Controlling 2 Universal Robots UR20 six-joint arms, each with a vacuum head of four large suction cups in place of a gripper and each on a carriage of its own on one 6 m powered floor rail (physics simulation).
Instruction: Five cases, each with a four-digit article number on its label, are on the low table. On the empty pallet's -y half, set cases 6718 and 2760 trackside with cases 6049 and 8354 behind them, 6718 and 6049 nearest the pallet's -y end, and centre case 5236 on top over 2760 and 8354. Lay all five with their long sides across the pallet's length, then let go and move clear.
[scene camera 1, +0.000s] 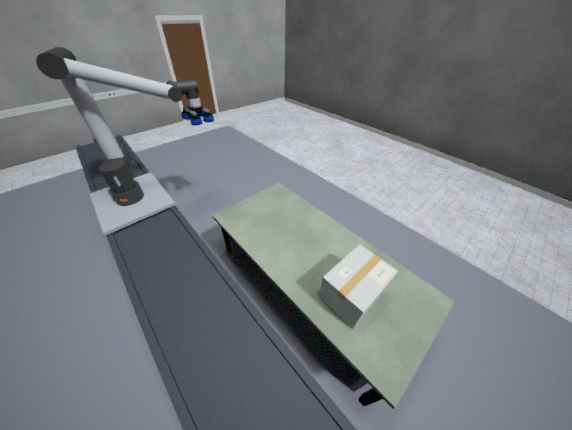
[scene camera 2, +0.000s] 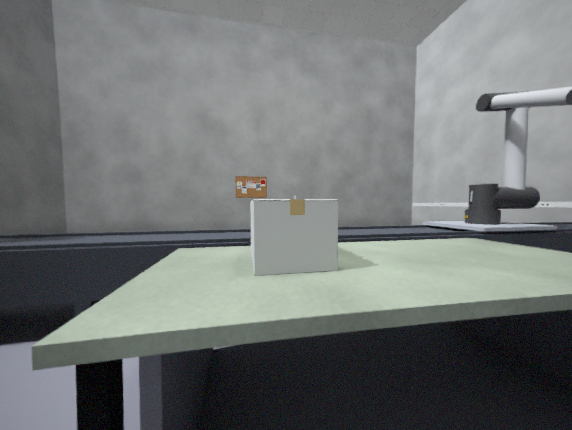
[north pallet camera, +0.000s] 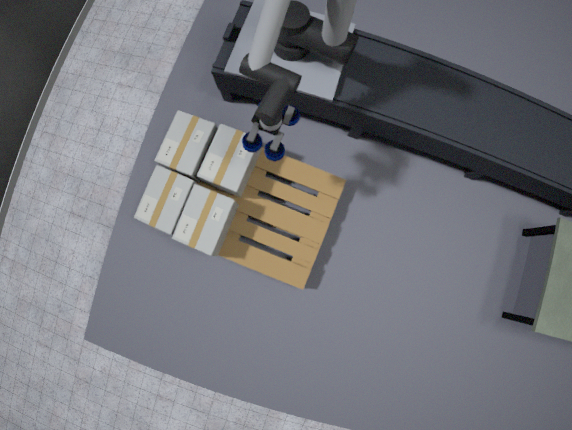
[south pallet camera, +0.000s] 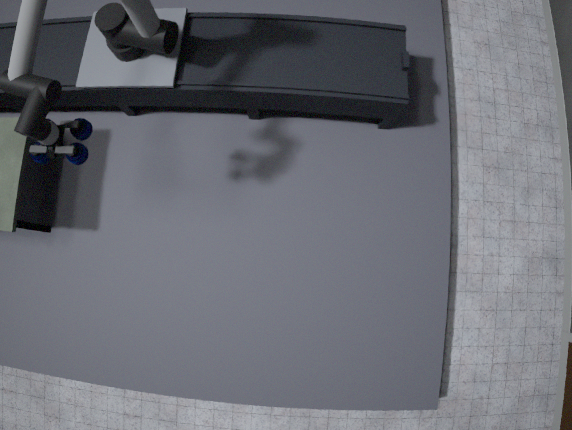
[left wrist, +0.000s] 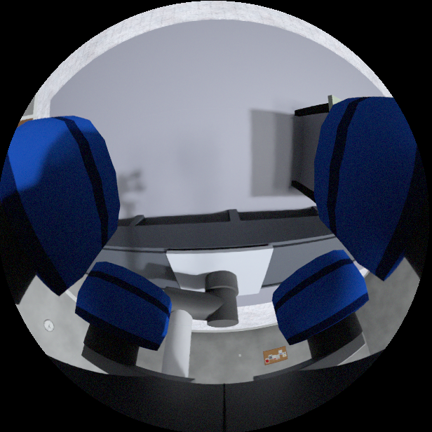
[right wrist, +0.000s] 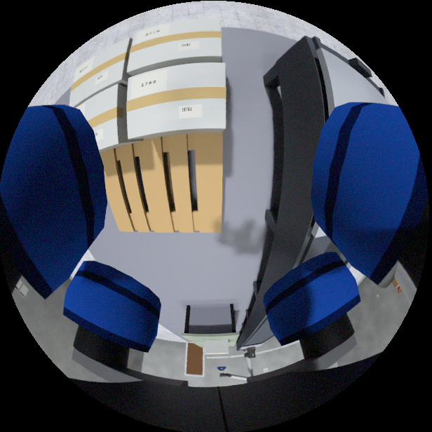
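A white taped case (scene camera 1: 361, 280) (scene camera 2: 295, 237), 5236 by elimination, sits alone on the low green table (scene camera 1: 280, 215) (scene camera 2: 425, 280); its number is too blurred to read. Four cases form a two-by-two block on the pallet (north pallet camera: 295, 275) (right wrist: 207, 200). Trackside are 6718 (north pallet camera: 186, 142) (right wrist: 175, 47), its label blurred, and 2760 (north pallet camera: 227, 160) (right wrist: 175, 107), label legible. Behind stand 6049 (north pallet camera: 165, 200) and 8354 (north pallet camera: 205, 220), labels unreadable. My right gripper (north pallet camera: 270, 132) is open and empty above the pallet's trackside edge, beside 2760. My left gripper (scene camera 1: 197, 117) (south pallet camera: 62, 142) is open and empty, high beyond the table's far end.
The dark floor rail (scene camera 1: 200, 310) (north pallet camera: 425, 95) (south pallet camera: 300, 60) runs alongside table and pallet. Bare pallet slats lie right of the four cases in the north pallet camera. The table's near end shows at that picture's right edge. Small gaps separate the cases on the pallet.
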